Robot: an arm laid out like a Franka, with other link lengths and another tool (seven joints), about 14 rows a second.
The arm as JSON. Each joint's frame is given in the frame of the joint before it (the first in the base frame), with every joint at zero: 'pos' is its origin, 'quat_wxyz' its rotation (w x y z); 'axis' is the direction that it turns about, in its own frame. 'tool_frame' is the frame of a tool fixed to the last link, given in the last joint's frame.
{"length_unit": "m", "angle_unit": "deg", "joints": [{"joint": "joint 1", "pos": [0.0, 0.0, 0.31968], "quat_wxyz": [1.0, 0.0, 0.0, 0.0], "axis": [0.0, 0.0, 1.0]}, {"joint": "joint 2", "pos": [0.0, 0.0, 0.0], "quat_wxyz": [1.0, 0.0, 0.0, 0.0], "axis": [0.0, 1.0, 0.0]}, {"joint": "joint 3", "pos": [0.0, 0.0, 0.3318], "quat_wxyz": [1.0, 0.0, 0.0, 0.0], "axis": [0.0, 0.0, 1.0]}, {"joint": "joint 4", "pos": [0.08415, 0.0, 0.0], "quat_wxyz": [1.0, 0.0, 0.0, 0.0], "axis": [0.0, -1.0, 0.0]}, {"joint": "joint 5", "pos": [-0.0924, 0.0, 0.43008], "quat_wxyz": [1.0, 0.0, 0.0, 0.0], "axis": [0.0, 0.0, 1.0]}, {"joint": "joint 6", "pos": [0.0, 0.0, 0.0], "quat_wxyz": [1.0, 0.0, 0.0, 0.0], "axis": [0.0, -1.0, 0.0]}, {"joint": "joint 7", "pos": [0.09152, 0.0, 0.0], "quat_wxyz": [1.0, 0.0, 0.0, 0.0], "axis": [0.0, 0.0, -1.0]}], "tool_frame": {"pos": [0.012, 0.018, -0.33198], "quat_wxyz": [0.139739, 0.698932, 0.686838, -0.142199]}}
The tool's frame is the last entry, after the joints.
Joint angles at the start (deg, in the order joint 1, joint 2, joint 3, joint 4, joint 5, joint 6, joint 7):
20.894, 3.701, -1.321, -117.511, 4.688, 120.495, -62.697
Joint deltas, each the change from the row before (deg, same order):
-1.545, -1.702, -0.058, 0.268, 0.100, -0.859, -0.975
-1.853, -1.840, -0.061, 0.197, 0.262, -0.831, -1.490
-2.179, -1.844, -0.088, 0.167, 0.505, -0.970, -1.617
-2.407, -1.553, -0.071, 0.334, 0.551, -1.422, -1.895
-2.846, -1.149, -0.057, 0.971, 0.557, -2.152, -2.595
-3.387, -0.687, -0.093, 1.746, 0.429, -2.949, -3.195
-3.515, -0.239, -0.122, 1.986, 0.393, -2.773, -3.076
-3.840, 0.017, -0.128, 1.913, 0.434, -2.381, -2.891
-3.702, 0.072, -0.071, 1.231, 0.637, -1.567, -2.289
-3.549, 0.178, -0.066, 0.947, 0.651, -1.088, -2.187
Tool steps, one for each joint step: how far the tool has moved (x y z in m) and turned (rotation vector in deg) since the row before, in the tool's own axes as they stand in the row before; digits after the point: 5 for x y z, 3 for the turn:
-0.01618, -0.01186, -0.01499, -0.485, -0.976, 0.787
-0.01733, -0.01438, -0.01572, -0.667, -1.052, 0.713
-0.01721, -0.01726, -0.01570, -0.612, -0.892, 1.040
-0.01510, -0.01991, -0.01454, -0.421, -0.430, 0.885
-0.01599, -0.02370, -0.01531, -0.385, -0.063, 0.504
-0.01758, -0.02937, -0.01679, -0.228, 0.245, 0.266
-0.01718, -0.03093, -0.01524, -0.127, 0.203, 0.487
-0.01667, -0.03423, -0.01339, 0.007, 0.060, 1.004
-0.01269, -0.03228, -0.00923, 0.019, -0.019, 1.571
-0.01111, -0.03110, -0.00691, -0.025, -0.149, 1.562

